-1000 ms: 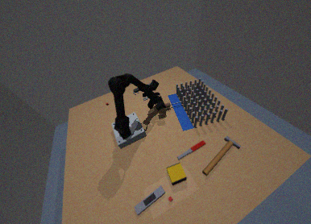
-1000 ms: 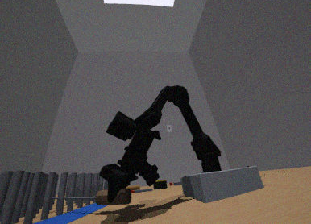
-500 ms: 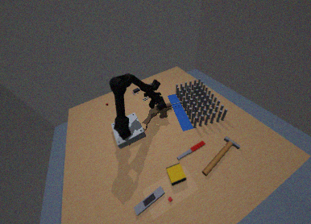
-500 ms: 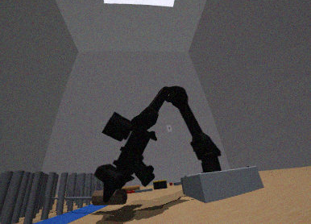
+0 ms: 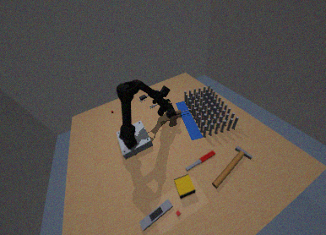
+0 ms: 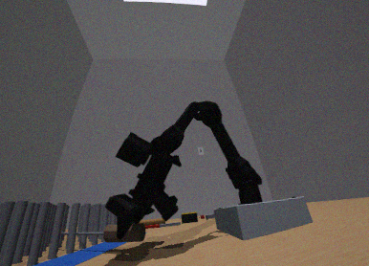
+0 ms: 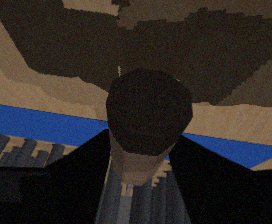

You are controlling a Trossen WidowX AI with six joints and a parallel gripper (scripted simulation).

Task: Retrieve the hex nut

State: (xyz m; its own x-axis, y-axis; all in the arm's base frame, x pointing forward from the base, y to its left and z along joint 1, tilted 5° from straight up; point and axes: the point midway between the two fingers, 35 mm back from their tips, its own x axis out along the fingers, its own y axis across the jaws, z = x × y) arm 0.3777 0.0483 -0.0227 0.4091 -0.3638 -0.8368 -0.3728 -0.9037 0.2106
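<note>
Now: the blue taped strip 70 mm to the right of my gripper tip, 60 mm ahead of it and 30 mm below it. Also, from my gripper tip: yellow block 420 mm to the right, 280 mm behind, 10 mm below; then red-and-grey screwdriver 370 mm to the right, 120 mm behind, 30 mm below; then hook tool 100 mm ahead, 40 mm to the right.
</note>
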